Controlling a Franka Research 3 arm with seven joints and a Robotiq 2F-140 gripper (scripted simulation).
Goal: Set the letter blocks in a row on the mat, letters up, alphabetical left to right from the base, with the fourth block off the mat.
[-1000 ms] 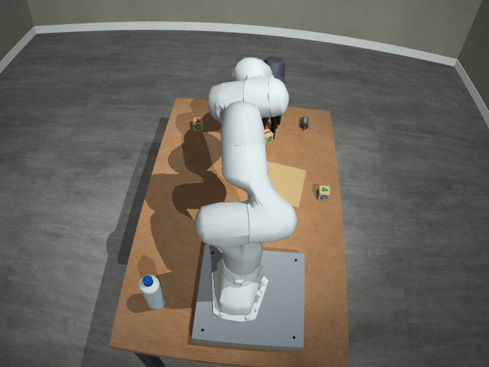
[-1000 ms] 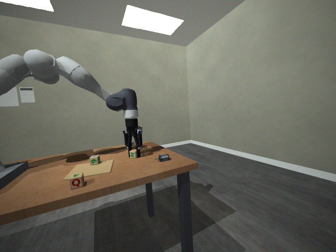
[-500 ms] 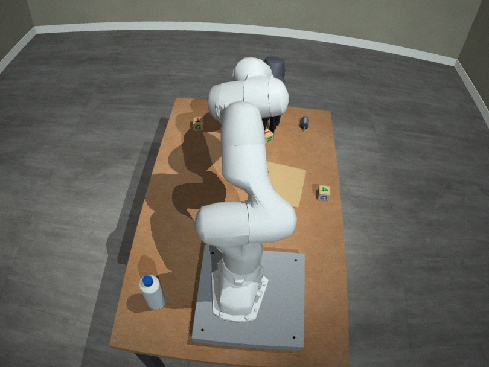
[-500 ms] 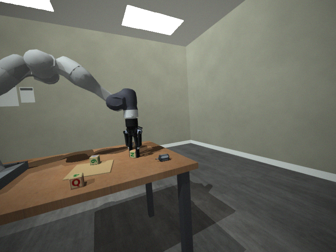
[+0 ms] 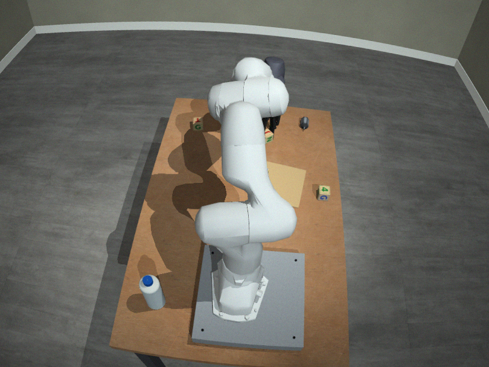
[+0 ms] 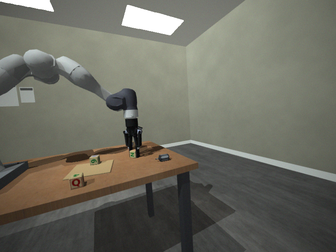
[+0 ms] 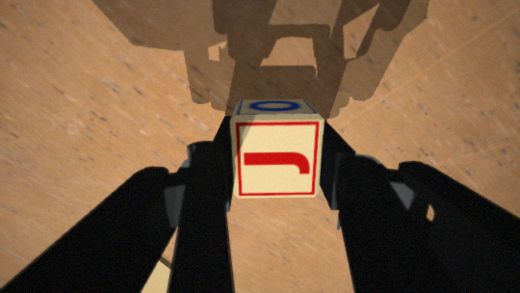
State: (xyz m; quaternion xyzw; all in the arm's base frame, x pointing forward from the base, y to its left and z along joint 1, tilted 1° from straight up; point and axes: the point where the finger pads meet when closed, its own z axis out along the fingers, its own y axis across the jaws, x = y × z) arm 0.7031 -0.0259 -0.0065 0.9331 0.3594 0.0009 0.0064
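The tan mat is 24 cm behind my hand, 7 cm to the right of it and 3 cm below it. From my hand the other things lie so: small dark object (12 cm ahead, 17 cm to the right, 2 cm below); block (28 cm behind, 25 cm to the right, 1 cm below).
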